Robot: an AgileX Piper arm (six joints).
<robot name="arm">
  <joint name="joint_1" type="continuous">
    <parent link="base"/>
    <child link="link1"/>
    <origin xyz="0 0 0.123" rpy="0 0 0"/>
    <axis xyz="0 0 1"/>
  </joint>
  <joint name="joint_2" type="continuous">
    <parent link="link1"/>
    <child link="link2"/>
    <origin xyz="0 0 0" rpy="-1.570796 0 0"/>
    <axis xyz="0 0 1"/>
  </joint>
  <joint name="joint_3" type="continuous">
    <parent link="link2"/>
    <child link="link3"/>
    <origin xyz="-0.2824 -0.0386 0" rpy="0 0 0"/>
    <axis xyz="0 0 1"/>
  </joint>
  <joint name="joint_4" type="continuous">
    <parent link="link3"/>
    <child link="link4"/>
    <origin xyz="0.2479 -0.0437 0" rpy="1.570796 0 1.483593"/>
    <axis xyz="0 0 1"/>
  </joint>
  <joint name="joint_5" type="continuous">
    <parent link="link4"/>
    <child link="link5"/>
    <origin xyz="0 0 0" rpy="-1.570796 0 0"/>
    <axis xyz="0 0 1"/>
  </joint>
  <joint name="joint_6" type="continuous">
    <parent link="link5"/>
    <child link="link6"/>
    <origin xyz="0 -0.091 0" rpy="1.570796 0 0"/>
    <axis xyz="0 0 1"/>
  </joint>
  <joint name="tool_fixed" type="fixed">
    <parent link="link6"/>
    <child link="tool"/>
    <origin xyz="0 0 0" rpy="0 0 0"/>
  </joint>
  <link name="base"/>
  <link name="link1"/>
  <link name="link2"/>
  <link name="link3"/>
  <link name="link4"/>
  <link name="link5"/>
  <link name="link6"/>
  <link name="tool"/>
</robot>
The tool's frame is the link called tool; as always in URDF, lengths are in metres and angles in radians. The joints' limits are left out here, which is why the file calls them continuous.
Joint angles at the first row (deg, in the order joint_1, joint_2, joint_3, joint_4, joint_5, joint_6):
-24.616 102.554 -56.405 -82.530 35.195 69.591
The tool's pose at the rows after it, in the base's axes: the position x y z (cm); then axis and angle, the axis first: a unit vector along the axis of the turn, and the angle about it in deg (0 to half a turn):
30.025, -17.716, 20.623, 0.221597, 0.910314, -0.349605, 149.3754
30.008, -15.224, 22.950, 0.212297, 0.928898, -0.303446, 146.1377
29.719, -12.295, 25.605, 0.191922, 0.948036, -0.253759, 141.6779
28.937, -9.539, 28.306, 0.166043, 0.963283, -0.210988, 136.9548
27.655, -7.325, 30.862, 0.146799, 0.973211, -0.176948, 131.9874
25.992, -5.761, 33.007, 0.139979, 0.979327, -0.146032, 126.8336
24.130, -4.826, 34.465, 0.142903, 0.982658, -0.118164, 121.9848
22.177, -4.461, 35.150, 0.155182, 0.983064, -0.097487, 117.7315
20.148, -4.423, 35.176, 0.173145, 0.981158, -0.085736, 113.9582
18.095, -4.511, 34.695, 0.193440, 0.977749, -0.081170, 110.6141
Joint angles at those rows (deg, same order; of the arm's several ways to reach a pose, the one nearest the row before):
-22.623 98.497 -56.671 -72.406 33.622 61.451
-19.720 93.376 -56.727 -61.239 31.817 52.501
-16.191 87.617 -56.726 -49.924 30.372 43.250
-12.722 81.796 -56.725 -40.371 29.835 35.146
-9.822 76.096 -56.572 -33.697 29.679 29.929
-7.905 70.585 -55.881 -28.923 28.970 27.171
-7.156 65.381 -54.268 -25.211 27.381 25.704
-7.614 60.431 -51.551 -22.630 25.059 25.285
-8.898 55.477 -47.808 -21.314 22.264 25.781
-10.727 50.458 -43.382 -20.721 19.299 26.617

